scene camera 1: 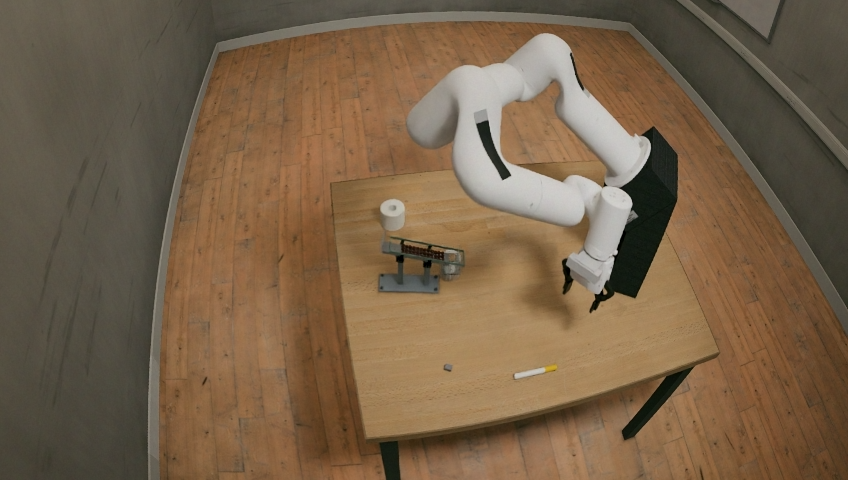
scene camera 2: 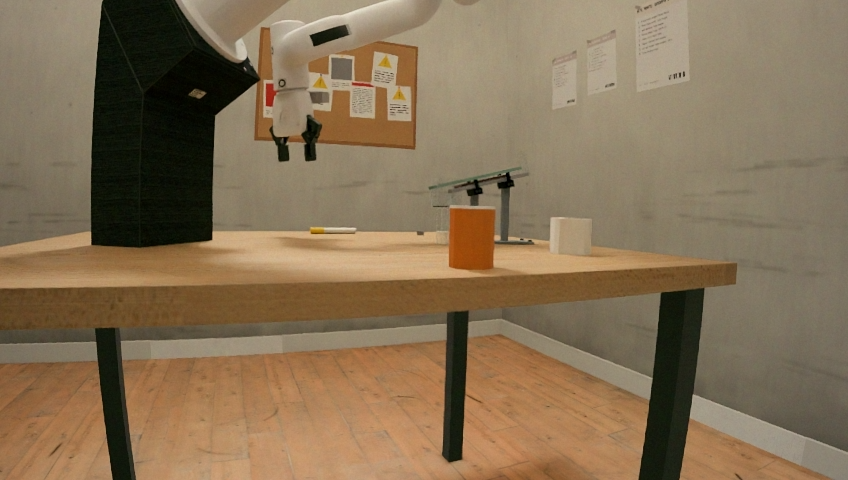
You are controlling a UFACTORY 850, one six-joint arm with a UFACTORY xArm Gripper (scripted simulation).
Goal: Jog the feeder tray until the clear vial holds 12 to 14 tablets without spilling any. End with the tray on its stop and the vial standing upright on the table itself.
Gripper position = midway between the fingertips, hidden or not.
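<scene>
My gripper (scene camera 2: 297,161) (scene camera 1: 579,301). White paper roll (scene camera 2: 569,236).
</scene>
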